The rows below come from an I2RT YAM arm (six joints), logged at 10 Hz.
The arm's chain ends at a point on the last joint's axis. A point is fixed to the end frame.
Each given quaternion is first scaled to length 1.
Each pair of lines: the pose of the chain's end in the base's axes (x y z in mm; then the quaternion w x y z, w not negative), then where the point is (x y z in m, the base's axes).
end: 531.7 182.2 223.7 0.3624 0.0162 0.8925 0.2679
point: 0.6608 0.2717 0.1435
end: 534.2 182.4 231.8 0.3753 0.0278 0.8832 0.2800
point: 0.6669 0.2721 0.1579
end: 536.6 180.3 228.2 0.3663 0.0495 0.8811 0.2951
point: 0.6694 0.2703 0.1549
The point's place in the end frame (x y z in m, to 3 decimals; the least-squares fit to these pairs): -0.024 0.016 0.174
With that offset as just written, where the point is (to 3 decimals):
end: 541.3 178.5 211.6 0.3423 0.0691 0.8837 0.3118
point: 0.671 0.271 0.135
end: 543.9 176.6 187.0 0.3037 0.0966 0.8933 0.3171
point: 0.668 0.269 0.102
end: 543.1 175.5 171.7 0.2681 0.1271 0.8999 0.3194
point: 0.662 0.266 0.078
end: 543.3 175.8 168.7 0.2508 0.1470 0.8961 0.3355
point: 0.660 0.269 0.075
